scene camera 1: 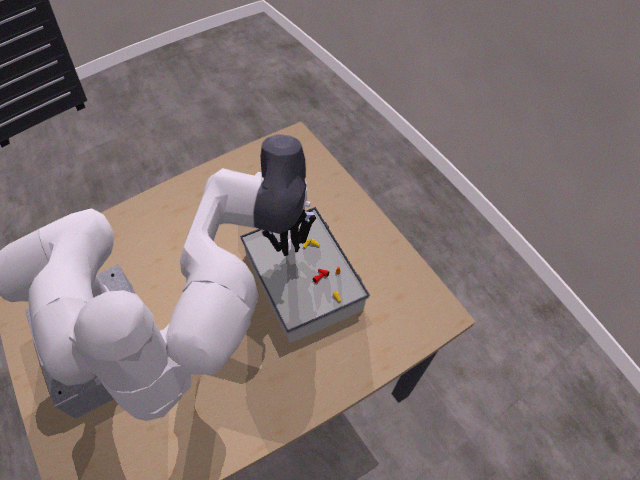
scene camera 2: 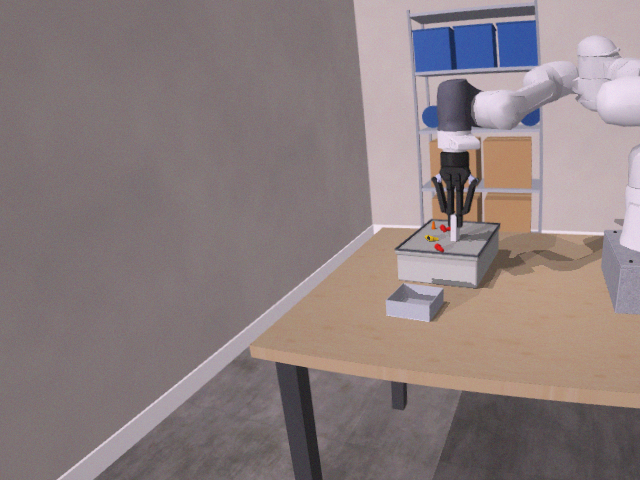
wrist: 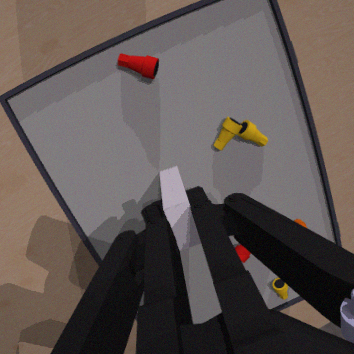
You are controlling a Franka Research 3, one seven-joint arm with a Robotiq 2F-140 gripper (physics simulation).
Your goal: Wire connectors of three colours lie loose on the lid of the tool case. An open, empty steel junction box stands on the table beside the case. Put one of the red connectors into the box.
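My gripper (scene camera 1: 290,251) (scene camera 2: 454,225) (wrist: 173,184) is shut and empty, its pale tips low over the lid of the tool case (scene camera 1: 328,324) (scene camera 2: 436,267) (wrist: 60,130); whether they touch it I cannot tell. One red connector (scene camera 2: 438,248) (wrist: 139,66) lies near the lid's edge on the box side, apart from the tips; the arm hides it in scene camera 1. More red, seemingly two connectors together (scene camera 1: 320,276) (scene camera 2: 444,228) (wrist: 242,253), lies farther along the lid. The open junction box (scene camera 2: 408,310) stands beside the case and is hidden in scene camera 1.
Two yellow connectors (scene camera 1: 311,242) (scene camera 2: 430,238) (wrist: 254,133) lie together on the lid. Another yellow connector (scene camera 1: 337,296) (wrist: 280,287) and an orange connector (scene camera 1: 338,270) (scene camera 2: 433,225) (wrist: 300,223) lie toward the other end. The case's dark rim borders the lid.
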